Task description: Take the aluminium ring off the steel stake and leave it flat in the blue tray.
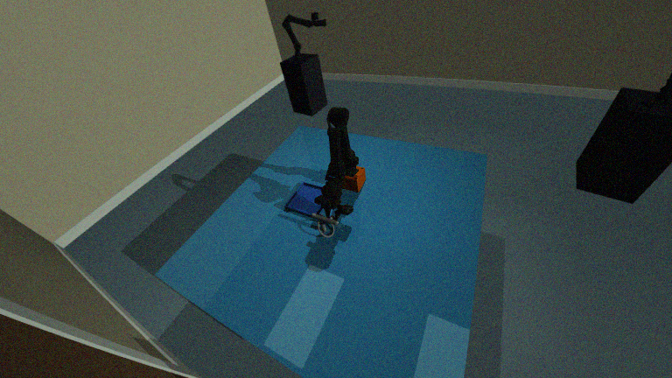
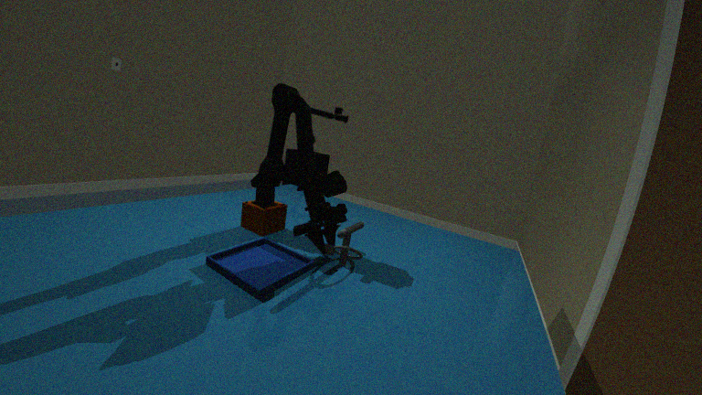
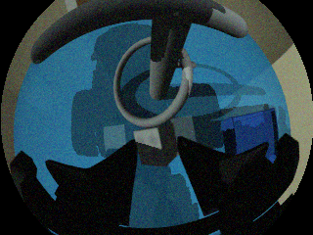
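Right now my gripper tip is 50 mm short of the aluminium ring, 20 mm below it and 10 mm to the right of it. Also, from my gripper tip: blue tray: 190 mm to the right, 60 mm behind.
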